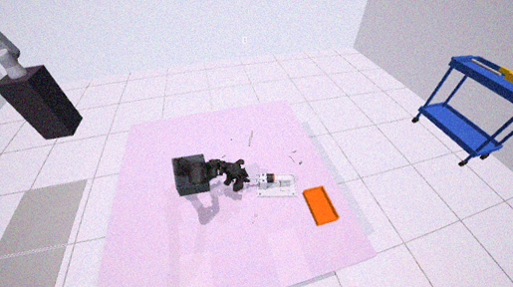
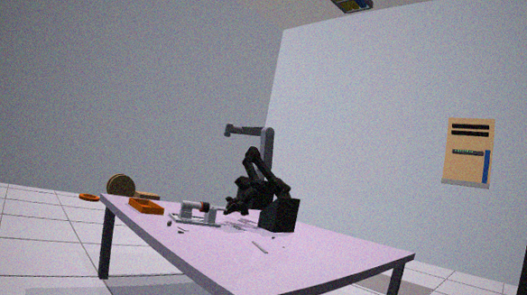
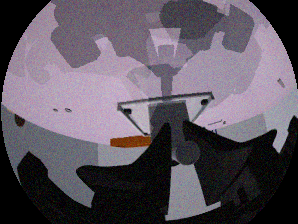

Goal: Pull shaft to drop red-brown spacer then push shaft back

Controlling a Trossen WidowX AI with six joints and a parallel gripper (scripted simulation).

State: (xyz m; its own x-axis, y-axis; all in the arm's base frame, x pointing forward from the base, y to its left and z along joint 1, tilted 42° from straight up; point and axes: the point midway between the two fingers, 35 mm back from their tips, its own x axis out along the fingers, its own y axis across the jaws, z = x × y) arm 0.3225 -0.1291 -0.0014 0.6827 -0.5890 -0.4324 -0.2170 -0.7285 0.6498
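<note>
Now: gripper tip 5 cm short of the shaft, 1 cm to the left of it and 2 cm below it. Also, from my gripper tip: orange tray 35 cm ahead, 21 cm to the right, 5 cm below.
</note>
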